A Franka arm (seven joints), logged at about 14 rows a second.
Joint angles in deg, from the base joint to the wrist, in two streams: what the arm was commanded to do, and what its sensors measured. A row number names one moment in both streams.
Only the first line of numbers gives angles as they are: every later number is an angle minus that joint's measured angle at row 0.
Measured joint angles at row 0:
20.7, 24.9, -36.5, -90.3, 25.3, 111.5, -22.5
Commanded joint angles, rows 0 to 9:
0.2, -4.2, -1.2, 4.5, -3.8, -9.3, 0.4
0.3, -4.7, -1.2, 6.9, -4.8, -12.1, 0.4
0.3, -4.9, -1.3, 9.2, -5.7, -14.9, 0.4
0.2, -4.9, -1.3, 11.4, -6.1, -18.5, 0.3
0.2, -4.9, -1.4, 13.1, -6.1, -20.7, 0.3
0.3, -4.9, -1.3, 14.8, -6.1, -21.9, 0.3
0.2, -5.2, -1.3, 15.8, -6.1, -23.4, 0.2
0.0, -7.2, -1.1, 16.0, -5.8, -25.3, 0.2
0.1, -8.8, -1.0, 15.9, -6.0, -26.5, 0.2
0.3, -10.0, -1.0, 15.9, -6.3, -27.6, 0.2
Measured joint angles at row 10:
0.1, -6.8, -1.0, 15.6, -5.2, -24.7, 0.0
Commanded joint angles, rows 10 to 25:
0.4, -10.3, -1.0, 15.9, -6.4, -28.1, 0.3
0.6, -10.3, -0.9, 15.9, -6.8, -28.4, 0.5
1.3, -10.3, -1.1, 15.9, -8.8, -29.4, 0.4
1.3, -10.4, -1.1, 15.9, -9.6, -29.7, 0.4
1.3, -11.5, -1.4, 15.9, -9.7, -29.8, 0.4
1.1, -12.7, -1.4, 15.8, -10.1, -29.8, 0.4
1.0, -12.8, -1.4, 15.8, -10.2, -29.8, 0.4
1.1, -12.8, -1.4, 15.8, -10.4, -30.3, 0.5
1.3, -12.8, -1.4, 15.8, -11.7, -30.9, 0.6
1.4, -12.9, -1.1, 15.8, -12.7, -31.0, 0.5
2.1, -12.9, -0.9, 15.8, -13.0, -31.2, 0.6
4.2, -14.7, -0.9, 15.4, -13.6, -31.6, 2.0
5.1, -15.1, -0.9, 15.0, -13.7, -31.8, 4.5
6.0, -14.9, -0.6, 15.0, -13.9, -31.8, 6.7
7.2, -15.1, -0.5, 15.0, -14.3, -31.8, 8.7
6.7, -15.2, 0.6, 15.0, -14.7, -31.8, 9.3
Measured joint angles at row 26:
5.9, -13.3, -0.5, 16.2, -12.9, -31.4, 6.6
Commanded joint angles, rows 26 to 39:
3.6, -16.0, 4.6, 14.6, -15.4, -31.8, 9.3
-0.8, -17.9, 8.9, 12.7, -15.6, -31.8, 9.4
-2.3, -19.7, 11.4, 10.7, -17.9, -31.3, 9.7
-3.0, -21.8, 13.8, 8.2, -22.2, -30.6, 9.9
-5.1, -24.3, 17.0, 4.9, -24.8, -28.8, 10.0
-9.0, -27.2, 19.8, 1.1, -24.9, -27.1, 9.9
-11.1, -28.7, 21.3, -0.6, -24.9, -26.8, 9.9
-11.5, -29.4, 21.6, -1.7, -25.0, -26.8, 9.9
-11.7, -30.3, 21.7, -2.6, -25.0, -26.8, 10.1
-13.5, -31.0, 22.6, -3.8, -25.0, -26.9, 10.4
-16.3, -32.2, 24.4, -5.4, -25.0, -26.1, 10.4
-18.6, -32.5, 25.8, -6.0, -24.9, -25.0, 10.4
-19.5, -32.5, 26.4, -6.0, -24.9, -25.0, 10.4
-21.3, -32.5, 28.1, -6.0, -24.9, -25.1, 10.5
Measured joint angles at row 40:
-18.5, -30.6, 25.2, -3.7, -24.2, -26.5, 9.1
